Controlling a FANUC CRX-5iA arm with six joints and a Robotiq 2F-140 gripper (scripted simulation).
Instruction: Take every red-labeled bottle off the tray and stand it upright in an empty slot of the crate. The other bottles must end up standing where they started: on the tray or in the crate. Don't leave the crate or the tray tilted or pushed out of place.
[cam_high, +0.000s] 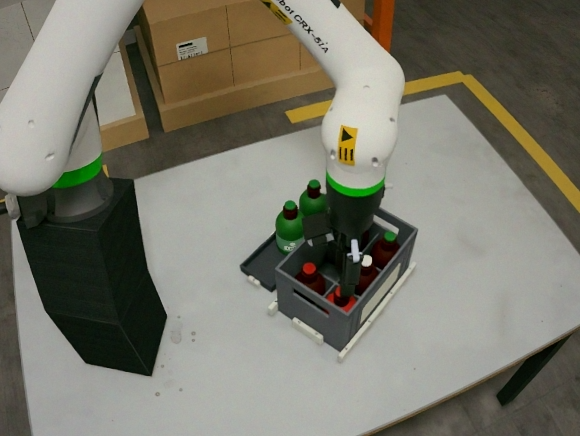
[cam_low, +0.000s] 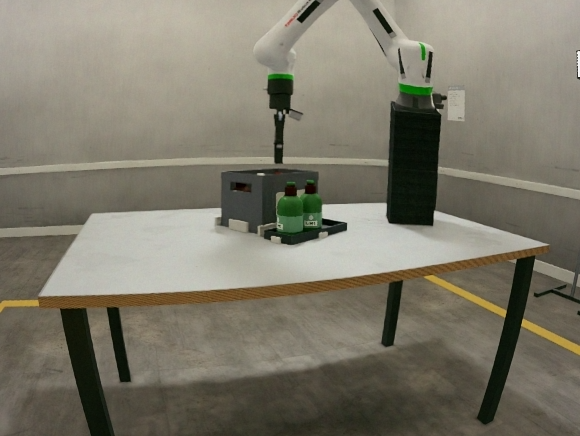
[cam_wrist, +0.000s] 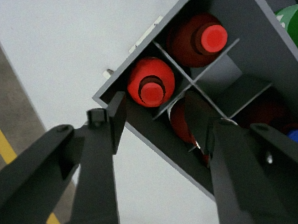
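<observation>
My hand is 140 mm above the red-labeled bottle. From my hand the other things lie so: dark tray (250 mm to the left, 210 mm below, 20 mm ahead); then grey crate (140 mm below, 80 mm to the left, 60 mm ahead).
</observation>
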